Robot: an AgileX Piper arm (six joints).
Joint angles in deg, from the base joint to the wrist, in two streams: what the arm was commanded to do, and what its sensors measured. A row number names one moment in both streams.
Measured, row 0: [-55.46, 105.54, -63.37, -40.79, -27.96, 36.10]
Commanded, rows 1 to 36: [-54.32, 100.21, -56.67, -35.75, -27.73, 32.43]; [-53.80, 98.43, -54.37, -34.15, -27.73, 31.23]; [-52.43, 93.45, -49.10, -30.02, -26.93, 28.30]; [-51.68, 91.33, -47.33, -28.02, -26.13, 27.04]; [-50.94, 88.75, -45.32, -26.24, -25.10, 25.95]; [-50.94, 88.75, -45.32, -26.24, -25.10, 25.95]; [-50.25, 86.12, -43.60, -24.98, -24.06, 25.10]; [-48.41, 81.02, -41.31, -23.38, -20.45, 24.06]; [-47.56, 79.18, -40.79, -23.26, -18.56, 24.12]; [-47.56, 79.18, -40.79, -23.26, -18.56, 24.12]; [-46.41, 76.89, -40.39, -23.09, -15.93, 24.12]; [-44.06, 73.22, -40.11, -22.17, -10.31, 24.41]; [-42.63, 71.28, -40.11, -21.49, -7.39, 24.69]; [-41.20, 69.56, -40.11, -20.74, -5.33, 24.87]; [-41.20, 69.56, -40.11, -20.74, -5.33, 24.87]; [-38.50, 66.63, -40.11, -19.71, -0.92, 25.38]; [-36.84, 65.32, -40.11, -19.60, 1.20, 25.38]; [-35.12, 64.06, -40.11, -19.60, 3.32, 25.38]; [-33.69, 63.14, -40.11, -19.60, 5.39, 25.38]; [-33.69, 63.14, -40.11, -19.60, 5.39, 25.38]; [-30.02, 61.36, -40.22, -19.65, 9.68, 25.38]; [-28.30, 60.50, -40.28, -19.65, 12.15, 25.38]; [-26.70, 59.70, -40.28, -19.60, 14.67, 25.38]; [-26.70, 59.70, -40.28, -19.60, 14.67, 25.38]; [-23.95, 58.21, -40.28, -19.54, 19.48, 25.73]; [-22.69, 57.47, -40.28, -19.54, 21.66, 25.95]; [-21.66, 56.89, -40.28, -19.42, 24.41, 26.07]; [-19.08, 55.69, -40.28, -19.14, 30.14, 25.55]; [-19.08, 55.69, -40.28, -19.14, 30.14, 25.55]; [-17.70, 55.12, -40.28, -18.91, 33.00, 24.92]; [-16.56, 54.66, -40.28, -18.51, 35.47, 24.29]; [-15.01, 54.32, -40.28, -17.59, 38.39, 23.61]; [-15.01, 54.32, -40.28, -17.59, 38.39, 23.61]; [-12.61, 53.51, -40.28, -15.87, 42.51, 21.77]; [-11.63, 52.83, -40.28, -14.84, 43.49, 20.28]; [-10.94, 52.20, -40.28, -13.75, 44.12, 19.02]
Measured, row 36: [-12.95, 53.92, -40.45, -16.16, 40.22, 22.52]
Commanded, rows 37 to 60: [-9.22, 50.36, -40.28, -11.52, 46.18, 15.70]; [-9.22, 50.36, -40.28, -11.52, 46.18, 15.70]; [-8.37, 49.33, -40.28, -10.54, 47.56, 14.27]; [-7.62, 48.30, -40.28, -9.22, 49.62, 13.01]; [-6.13, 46.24, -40.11, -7.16, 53.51, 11.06]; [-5.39, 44.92, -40.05, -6.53, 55.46, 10.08]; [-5.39, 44.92, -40.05, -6.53, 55.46, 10.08]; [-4.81, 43.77, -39.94, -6.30, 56.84, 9.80]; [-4.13, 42.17, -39.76, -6.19, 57.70, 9.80]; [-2.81, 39.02, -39.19, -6.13, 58.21, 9.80]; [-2.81, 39.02, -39.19, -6.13, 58.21, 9.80]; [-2.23, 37.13, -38.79, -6.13, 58.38, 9.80]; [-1.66, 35.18, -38.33, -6.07, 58.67, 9.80]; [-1.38, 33.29, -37.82, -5.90, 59.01, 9.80]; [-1.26, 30.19, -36.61, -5.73, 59.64, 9.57]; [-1.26, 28.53, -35.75, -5.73, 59.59, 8.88]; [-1.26, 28.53, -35.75, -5.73, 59.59, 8.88]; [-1.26, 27.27, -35.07, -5.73, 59.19, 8.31]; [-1.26, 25.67, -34.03, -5.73, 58.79, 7.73]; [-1.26, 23.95, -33.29, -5.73, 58.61, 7.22]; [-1.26, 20.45, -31.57, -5.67, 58.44, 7.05]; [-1.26, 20.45, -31.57, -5.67, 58.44, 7.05]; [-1.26, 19.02, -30.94, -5.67, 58.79, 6.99]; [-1.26, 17.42, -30.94, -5.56, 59.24, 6.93]
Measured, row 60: [-1.60, 19.65, -31.46, -5.50, 59.19, 7.51]
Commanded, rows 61 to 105: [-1.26, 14.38, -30.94, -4.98, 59.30, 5.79]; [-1.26, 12.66, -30.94, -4.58, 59.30, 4.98]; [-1.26, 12.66, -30.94, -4.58, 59.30, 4.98]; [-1.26, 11.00, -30.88, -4.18, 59.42, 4.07]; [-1.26, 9.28, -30.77, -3.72, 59.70, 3.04]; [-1.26, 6.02, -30.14, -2.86, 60.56, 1.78]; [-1.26, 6.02, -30.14, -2.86, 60.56, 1.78]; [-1.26, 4.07, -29.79, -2.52, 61.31, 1.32]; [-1.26, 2.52, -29.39, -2.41, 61.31, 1.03]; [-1.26, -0.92, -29.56, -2.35, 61.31, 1.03]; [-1.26, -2.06, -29.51, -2.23, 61.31, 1.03]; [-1.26, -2.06, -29.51, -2.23, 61.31, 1.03]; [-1.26, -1.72, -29.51, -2.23, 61.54, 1.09]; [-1.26, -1.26, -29.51, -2.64, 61.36, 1.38]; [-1.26, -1.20, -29.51, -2.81, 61.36, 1.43]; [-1.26, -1.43, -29.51, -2.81, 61.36, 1.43]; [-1.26, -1.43, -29.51, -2.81, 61.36, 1.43]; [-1.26, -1.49, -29.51, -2.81, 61.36, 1.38]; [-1.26, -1.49, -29.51, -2.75, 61.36, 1.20]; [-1.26, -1.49, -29.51, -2.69, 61.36, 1.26]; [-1.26, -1.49, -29.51, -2.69, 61.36, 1.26]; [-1.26, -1.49, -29.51, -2.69, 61.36, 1.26]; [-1.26, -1.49, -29.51, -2.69, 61.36, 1.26]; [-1.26, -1.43, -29.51, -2.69, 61.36, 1.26]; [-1.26, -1.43, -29.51, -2.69, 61.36, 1.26]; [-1.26, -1.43, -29.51, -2.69, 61.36, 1.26]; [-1.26, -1.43, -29.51, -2.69, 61.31, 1.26]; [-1.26, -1.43, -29.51, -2.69, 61.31, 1.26]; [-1.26, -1.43, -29.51, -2.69, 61.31, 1.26]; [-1.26, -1.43, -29.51, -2.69, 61.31, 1.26]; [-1.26, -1.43, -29.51, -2.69, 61.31, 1.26]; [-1.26, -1.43, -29.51, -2.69, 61.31, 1.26]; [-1.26, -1.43, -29.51, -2.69, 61.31, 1.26]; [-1.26, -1.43, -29.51, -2.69, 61.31, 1.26]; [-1.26, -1.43, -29.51, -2.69, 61.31, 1.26]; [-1.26, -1.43, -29.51, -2.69, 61.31, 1.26]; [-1.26, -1.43, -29.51, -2.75, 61.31, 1.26]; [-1.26, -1.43, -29.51, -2.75, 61.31, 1.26]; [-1.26, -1.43, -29.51, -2.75, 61.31, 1.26]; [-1.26, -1.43, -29.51, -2.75, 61.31, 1.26]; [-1.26, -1.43, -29.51, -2.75, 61.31, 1.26]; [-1.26, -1.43, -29.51, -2.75, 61.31, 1.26]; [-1.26, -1.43, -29.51, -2.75, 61.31, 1.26]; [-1.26, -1.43, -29.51, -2.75, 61.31, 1.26]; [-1.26, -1.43, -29.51, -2.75, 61.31, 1.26]
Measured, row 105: [-1.60, -0.29, -29.56, -2.75, 61.36, 1.60]
